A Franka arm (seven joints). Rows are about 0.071 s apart.
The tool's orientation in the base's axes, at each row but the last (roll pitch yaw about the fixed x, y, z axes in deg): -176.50 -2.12 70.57; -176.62 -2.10 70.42; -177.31 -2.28 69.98; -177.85 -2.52 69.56; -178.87 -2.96 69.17; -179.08 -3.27 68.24; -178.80 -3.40 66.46; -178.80 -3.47 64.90; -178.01 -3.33 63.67
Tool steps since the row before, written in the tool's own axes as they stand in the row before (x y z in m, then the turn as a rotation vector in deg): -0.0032 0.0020 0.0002 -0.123 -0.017 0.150; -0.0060 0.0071 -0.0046 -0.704 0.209 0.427; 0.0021 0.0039 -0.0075 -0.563 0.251 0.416; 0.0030 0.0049 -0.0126 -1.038 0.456 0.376; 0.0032 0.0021 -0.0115 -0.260 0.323 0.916; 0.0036 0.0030 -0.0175 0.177 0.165 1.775; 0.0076 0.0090 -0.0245 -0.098 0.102 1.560; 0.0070 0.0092 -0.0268 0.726 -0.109 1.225; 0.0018 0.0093 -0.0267 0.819 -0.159 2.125
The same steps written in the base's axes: 0.0008 -0.0037 -0.0004 -0.064 -0.102 -0.153; 0.0049 -0.0083 0.0040 -0.058 -0.709 -0.464; 0.0046 0.0002 0.0074 0.030 -0.592 -0.449; 0.0059 0.0004 0.0125 0.058 -1.110 -0.438; 0.0031 0.0016 0.0116 0.210 -0.307 -0.934; 0.0040 0.0012 0.0176 0.230 0.208 -1.764; 0.0112 0.0018 0.0247 0.061 -0.032 -1.565; 0.0111 0.0007 0.0270 0.217 0.780 -1.176; 0.0093 -0.0043 0.0264 0.209 0.946 -2.067
